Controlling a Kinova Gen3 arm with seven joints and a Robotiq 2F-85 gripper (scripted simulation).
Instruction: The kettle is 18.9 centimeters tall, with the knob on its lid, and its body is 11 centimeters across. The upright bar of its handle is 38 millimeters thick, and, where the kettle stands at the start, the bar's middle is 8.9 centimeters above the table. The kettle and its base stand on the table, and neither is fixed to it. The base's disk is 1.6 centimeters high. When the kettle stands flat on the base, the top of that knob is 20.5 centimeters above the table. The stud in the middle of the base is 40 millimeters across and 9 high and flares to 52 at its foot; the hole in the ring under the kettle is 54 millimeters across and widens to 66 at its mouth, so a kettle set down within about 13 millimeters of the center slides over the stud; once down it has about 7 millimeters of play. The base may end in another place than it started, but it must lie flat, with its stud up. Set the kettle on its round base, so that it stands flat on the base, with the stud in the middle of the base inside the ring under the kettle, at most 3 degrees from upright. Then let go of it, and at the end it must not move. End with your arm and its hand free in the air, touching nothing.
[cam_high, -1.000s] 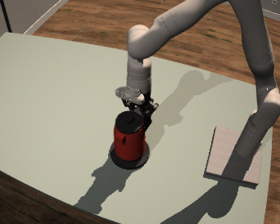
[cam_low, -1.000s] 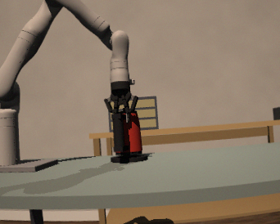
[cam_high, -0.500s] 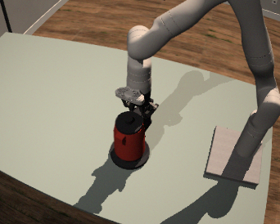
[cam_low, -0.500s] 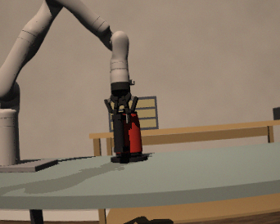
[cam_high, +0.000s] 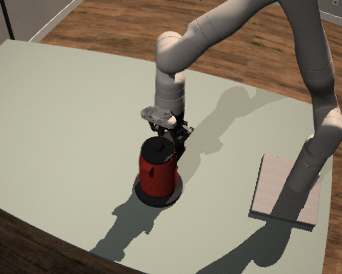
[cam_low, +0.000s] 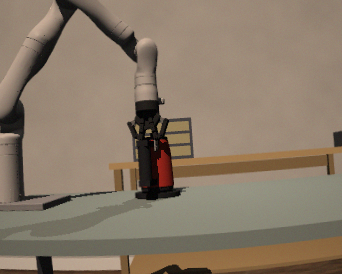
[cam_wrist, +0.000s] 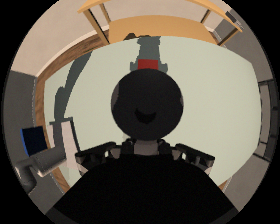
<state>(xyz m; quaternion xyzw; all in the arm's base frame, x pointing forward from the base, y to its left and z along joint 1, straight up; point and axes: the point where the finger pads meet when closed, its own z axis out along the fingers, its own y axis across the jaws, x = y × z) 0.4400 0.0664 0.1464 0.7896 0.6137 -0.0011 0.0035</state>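
Right now the red kettle is 10 mm ahead of my hand, 30 mm to the left of it and 50 mm below it. Round my hand: round dark base 20 mm ahead, 60 mm to the left, 150 mm below.
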